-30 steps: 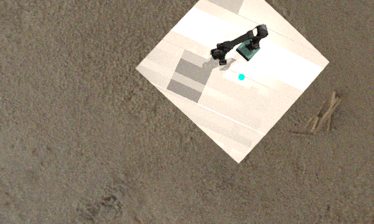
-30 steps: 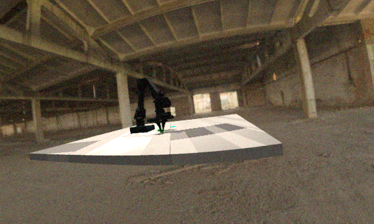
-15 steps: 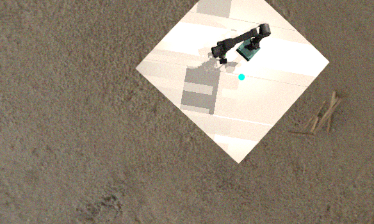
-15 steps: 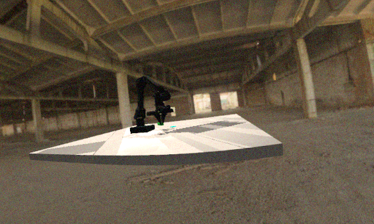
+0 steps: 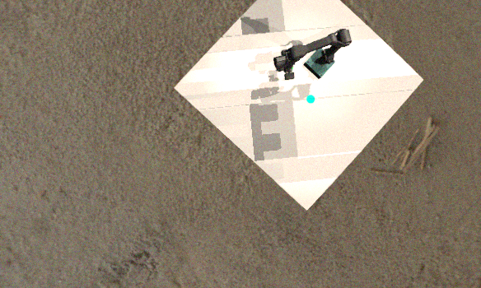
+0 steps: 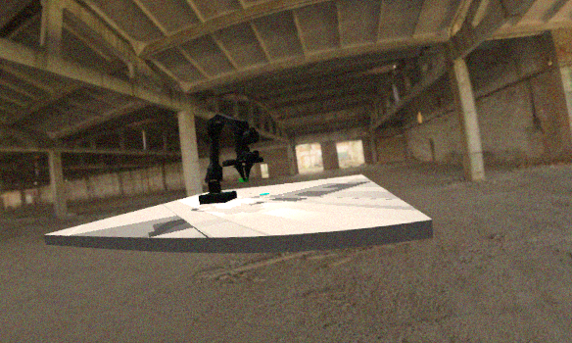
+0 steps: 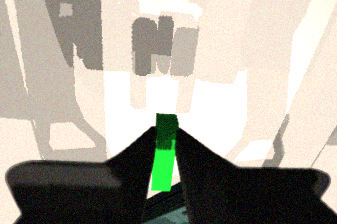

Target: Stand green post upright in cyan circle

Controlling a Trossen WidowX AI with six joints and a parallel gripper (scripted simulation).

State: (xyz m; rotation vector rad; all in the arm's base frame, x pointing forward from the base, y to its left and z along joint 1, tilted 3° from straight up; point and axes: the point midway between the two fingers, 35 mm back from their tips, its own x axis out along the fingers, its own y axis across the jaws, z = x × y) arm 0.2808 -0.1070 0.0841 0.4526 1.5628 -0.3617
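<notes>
Now: gripper tip 270 mm to the right of the cyan circle, 100 mm above it and 60 mm past it. From my gripper tip the other things lie so: green post (20 mm behind, 10 mm to the left).
</notes>
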